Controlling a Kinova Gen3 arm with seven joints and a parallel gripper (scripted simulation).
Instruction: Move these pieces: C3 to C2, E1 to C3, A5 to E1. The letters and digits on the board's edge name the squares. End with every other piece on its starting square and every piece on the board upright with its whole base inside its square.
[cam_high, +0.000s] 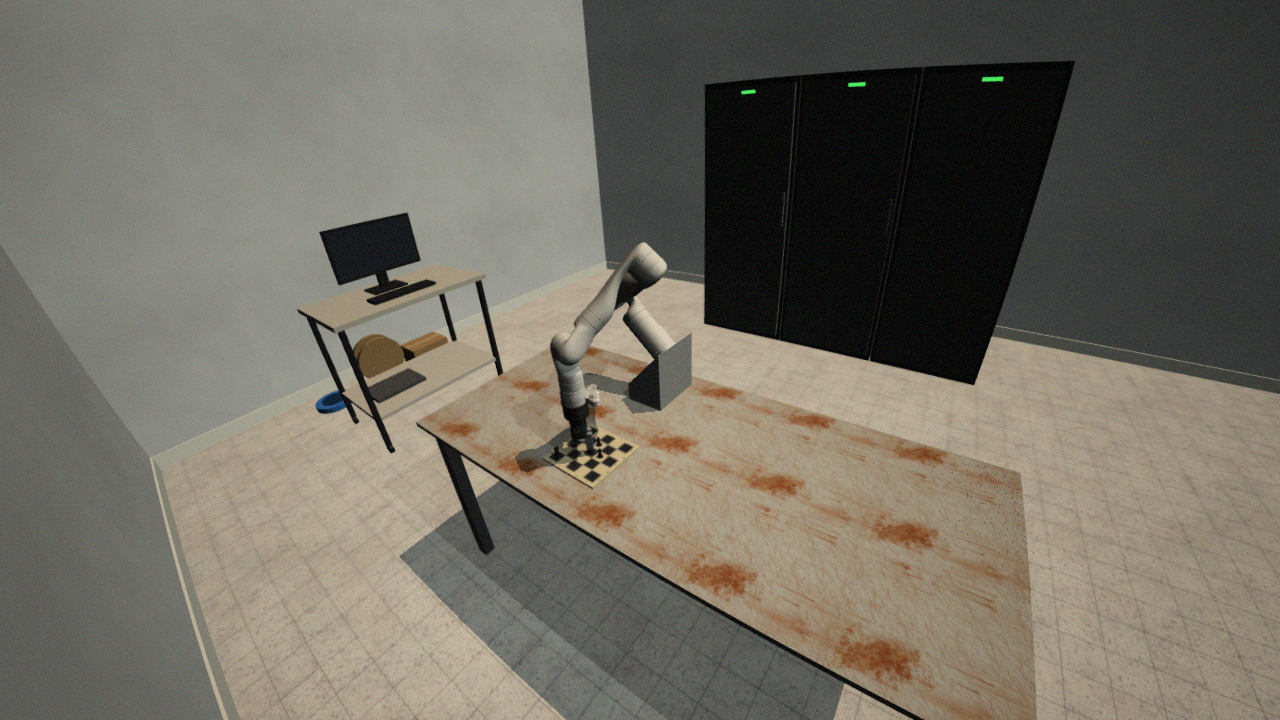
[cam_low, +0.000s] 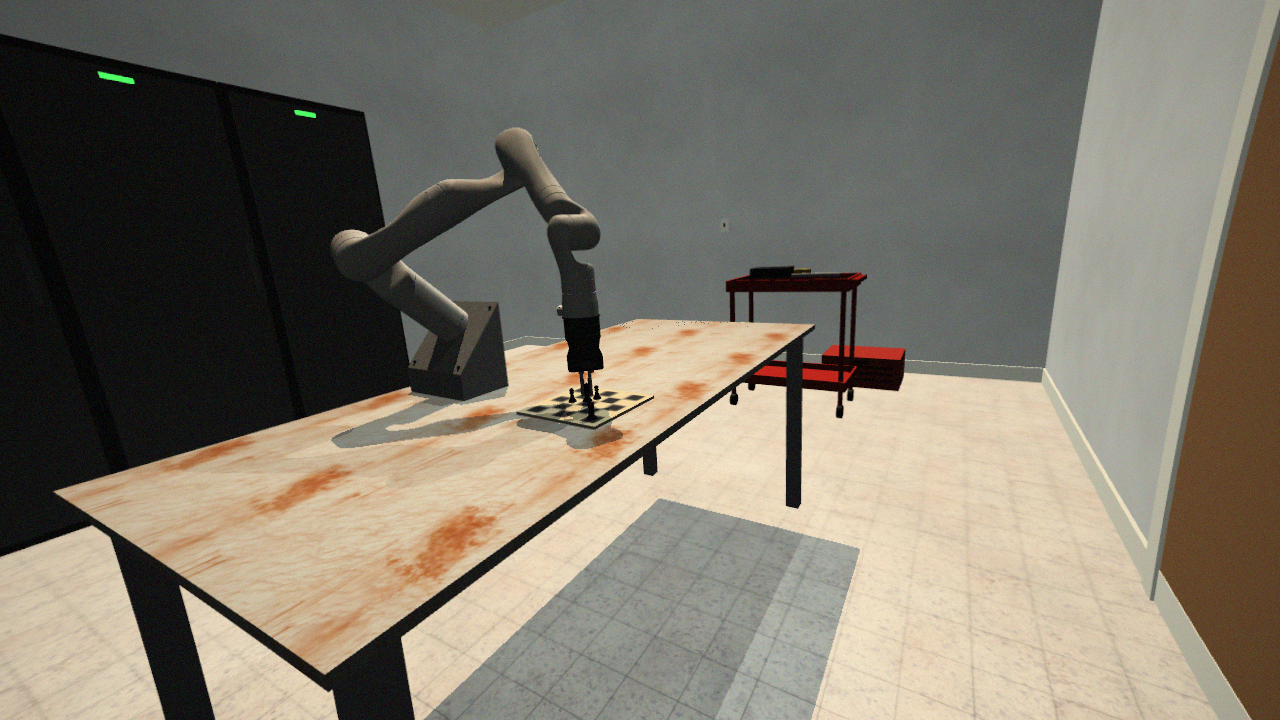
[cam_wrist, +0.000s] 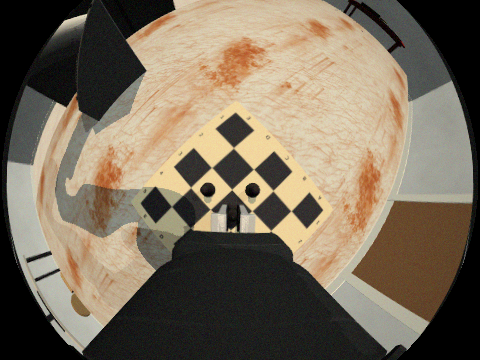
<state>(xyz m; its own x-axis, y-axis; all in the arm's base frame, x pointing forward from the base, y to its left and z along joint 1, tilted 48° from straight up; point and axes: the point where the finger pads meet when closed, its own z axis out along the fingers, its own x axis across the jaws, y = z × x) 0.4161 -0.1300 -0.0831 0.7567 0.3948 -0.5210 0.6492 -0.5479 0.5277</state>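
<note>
The chessboard is 40 mm below my hand. From my hand the other things lie so: black piece: 70 mm ahead, 80 mm to the right, 20 mm below.
</note>
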